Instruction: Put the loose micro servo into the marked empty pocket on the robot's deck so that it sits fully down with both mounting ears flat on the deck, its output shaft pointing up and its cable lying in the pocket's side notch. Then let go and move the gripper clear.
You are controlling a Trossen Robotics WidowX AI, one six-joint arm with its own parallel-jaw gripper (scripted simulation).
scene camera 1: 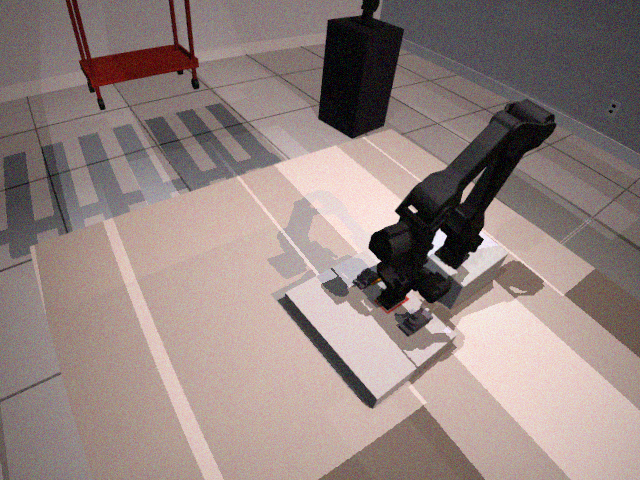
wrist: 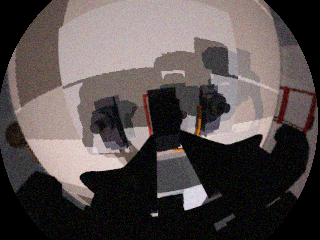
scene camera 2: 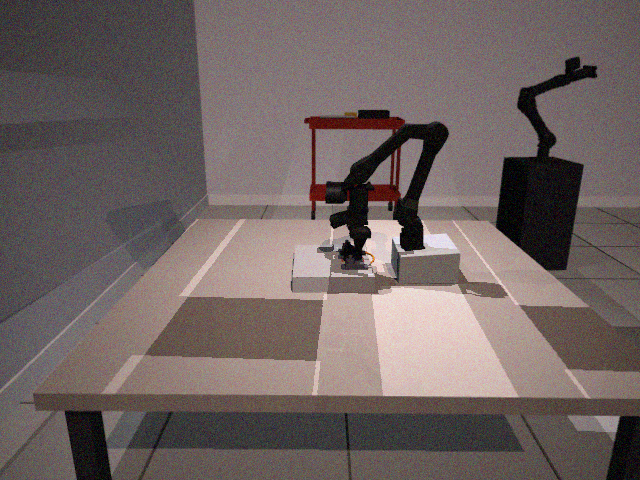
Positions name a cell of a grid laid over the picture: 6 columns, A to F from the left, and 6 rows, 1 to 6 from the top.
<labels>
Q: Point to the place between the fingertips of the gripper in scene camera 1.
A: At D4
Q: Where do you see a white deck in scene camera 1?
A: D5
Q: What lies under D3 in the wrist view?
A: A dark micro servo.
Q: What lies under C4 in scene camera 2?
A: A white deck.
</labels>
